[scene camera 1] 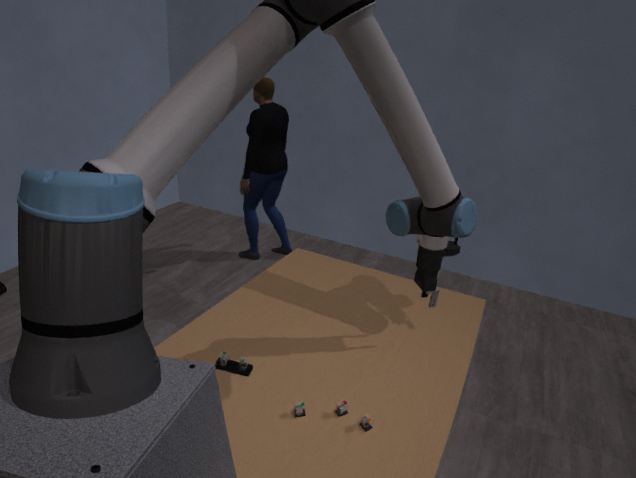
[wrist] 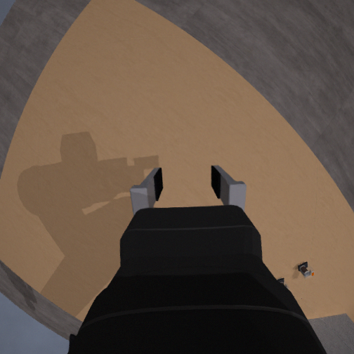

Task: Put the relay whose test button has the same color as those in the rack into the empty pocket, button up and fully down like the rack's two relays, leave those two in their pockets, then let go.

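Seen in the pictures: gripper, fingertip midpoint: (scene camera 1: 428,301); arm's base at its link origin: (scene camera 1: 89,381).
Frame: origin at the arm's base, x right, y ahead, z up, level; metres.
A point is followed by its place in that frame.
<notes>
The black rack (scene camera 1: 233,366) {z -0.446, x -0.153, y 0.483 m} lies near the pedestal in the scene view. Two relays with green buttons, one (scene camera 1: 224,359) {z -0.407, x -0.167, y 0.463 m} at its left part and one (scene camera 1: 243,364) {z -0.408, x -0.106, y 0.473 m} towards its right, stand in it; its empty pocket is too small to make out. Three loose relays stand on the tan mat: one with a green button (scene camera 1: 299,410) {z -0.418, x 0.108, y 0.404 m}, one with a red button (scene camera 1: 341,409) {z -0.415, x 0.204, y 0.450 m} and one with an orange button (scene camera 1: 365,423) {z -0.415, x 0.275, y 0.433 m} (wrist: 304,270). A partly hidden relay (wrist: 281,281) shows beside the gripper body in the wrist view. My gripper (scene camera 1: 429,296) {z -0.302, x 0.332, y 0.875 m} (wrist: 186,176) is open and empty, high above the mat's far right part, away from the relays.
The tan mat (scene camera 1: 401,380) {z -0.449, x 0.319, y 0.650 m} (wrist: 150,75) covers the work area. The grey speckled pedestal (scene camera 1: 102,436) {z 0.038, x 0.118, y -0.060 m} (wrist: 335,330) carries the arm's base at the left. A person (scene camera 1: 267,138) in a black top and blue trousers stands beyond the mat's far left corner.
</notes>
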